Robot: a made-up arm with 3 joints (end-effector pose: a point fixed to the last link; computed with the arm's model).
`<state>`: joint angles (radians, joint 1 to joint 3).
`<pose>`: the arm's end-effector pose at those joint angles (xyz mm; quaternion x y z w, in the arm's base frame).
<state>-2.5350 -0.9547 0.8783</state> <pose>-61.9 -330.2 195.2 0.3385 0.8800 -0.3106 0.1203</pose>
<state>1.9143 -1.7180 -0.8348</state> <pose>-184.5 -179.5 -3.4 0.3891 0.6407 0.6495 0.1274</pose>
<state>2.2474 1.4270 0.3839</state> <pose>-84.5 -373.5 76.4 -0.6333 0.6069 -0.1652 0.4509</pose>
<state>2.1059 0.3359 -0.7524</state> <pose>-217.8 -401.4 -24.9 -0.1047 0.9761 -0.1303 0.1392</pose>
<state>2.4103 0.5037 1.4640</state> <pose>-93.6 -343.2 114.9 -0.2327 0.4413 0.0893 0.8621</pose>
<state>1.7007 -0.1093 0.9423</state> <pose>-94.7 -362.8 -29.4 0.0529 0.3696 0.0135 0.9276</pose>
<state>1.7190 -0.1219 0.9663</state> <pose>-96.7 -362.8 -26.3 0.0593 0.3668 0.0138 0.9283</pose>
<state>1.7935 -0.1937 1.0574</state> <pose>-104.6 -363.2 -14.8 0.0957 0.3581 0.0140 0.9287</pose>
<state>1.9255 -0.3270 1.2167</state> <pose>-117.7 -365.4 6.1 0.1628 0.3424 0.0000 0.9253</pose>
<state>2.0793 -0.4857 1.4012</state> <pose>-131.6 -369.7 31.7 0.2370 0.3228 -0.0406 0.9154</pose>
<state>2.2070 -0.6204 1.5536</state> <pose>-142.0 -373.8 53.9 0.2907 0.3056 -0.0930 0.9019</pose>
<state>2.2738 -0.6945 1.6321</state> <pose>-147.2 -375.8 65.7 0.3158 0.2965 -0.1269 0.8923</pose>
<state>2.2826 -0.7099 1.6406</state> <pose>-148.0 -375.9 66.9 0.3213 0.2958 -0.1324 0.8898</pose>
